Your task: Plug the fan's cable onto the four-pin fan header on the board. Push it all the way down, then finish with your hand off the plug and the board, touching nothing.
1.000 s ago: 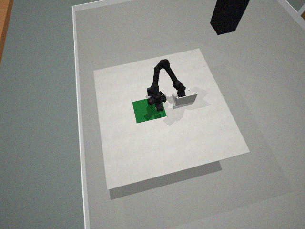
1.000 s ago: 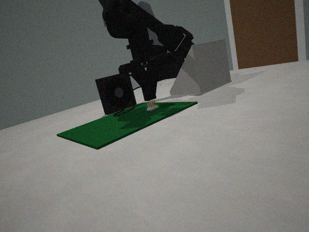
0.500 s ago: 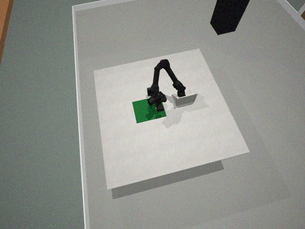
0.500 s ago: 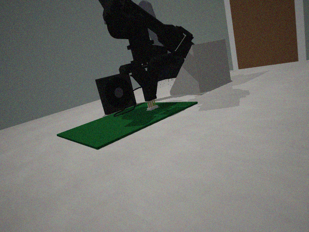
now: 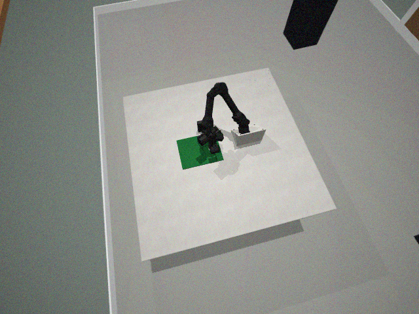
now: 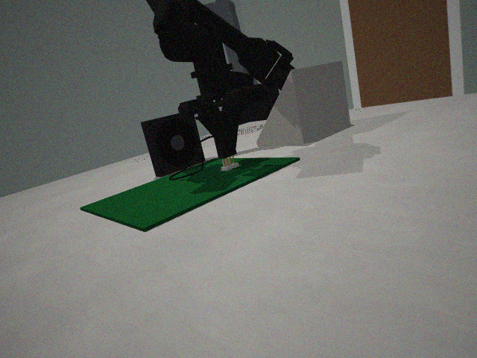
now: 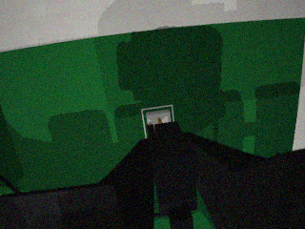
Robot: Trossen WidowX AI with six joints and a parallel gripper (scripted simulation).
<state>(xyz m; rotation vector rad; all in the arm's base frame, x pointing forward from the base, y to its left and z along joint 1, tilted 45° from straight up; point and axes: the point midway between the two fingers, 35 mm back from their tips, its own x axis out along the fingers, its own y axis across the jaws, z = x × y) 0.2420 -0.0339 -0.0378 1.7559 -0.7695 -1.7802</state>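
Now: gripper tip 40 mm above the white four-pin fan header and 10 mm short of it. Round my gripper tip: black plug: 10 mm ahead, 10 mm above; green board: 90 mm ahead, 50 mm below, 20 mm to the right; black fan: 170 mm to the right, 20 mm above.
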